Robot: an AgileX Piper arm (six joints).
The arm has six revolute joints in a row. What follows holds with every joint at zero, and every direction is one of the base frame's.
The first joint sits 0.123 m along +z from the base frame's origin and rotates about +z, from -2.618 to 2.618 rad.
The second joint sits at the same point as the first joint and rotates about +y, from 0 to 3.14 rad.
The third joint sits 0.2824 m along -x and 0.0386 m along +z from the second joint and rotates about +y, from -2.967 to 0 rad.
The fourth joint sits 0.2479 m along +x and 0.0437 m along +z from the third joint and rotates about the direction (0.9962, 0, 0.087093), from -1.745 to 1.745 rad.
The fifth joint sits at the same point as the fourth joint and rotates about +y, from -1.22 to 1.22 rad.
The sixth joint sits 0.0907 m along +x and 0.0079 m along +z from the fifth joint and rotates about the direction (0.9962, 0, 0.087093), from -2.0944 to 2.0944 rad.
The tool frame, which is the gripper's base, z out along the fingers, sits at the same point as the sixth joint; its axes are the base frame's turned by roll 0, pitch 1.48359 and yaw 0 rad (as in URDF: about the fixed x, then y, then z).
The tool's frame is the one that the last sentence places.
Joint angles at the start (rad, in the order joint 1, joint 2, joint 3, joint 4, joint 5, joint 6):
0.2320, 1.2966, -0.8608, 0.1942, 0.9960, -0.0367
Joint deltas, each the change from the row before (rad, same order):
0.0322, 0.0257, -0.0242, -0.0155, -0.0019, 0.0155
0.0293, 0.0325, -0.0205, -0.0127, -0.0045, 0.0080
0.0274, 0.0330, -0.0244, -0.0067, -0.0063, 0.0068
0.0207, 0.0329, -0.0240, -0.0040, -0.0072, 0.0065
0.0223, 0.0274, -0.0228, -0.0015, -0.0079, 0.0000
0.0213, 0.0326, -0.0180, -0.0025, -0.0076, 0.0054
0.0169, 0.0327, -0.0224, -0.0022, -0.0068, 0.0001
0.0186, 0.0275, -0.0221, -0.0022, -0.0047, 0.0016
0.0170, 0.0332, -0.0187, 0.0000, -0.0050, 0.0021
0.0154, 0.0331, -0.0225, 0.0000, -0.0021, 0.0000
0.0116, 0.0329, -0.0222, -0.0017, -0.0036, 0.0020
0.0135, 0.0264, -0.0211, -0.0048, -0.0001, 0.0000
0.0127, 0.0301, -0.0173, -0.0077, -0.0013, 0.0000
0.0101, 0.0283, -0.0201, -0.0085, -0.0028, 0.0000
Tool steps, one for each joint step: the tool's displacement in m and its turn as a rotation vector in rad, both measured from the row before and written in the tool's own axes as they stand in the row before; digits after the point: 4 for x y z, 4 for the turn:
-0.0060, 0.0064, 0.0022, 0.0061, 0.0054, -0.0236
-0.0061, 0.0058, 0.0048, 0.0053, 0.0121, -0.0255
-0.0071, 0.0063, 0.0042, 0.0006, 0.0063, -0.0222
-0.0073, 0.0050, 0.0043, -0.0002, 0.0046, -0.0146
-0.0065, 0.0059, 0.0034, -0.0030, -0.0002, -0.0218
-0.0058, 0.0053, 0.0061, -0.0011, 0.0098, -0.0148
-0.0067, 0.0045, 0.0053, -0.0007, 0.0057, -0.0163
-0.0060, 0.0053, 0.0041, -0.0015, 0.0032, -0.0171
-0.0055, 0.0047, 0.0067, -0.0020, 0.0116, -0.0127
-0.0061, 0.0046, 0.0061, -0.0019, 0.0104, -0.0137
-0.0062, 0.0033, 0.0062, 0.0003, 0.0085, -0.0091
-0.0052, 0.0039, 0.0045, 0.0021, 0.0069, -0.0154
-0.0046, 0.0032, 0.0067, 0.0053, 0.0129, -0.0156
-0.0053, 0.0026, 0.0055, 0.0059, 0.0064, -0.0141

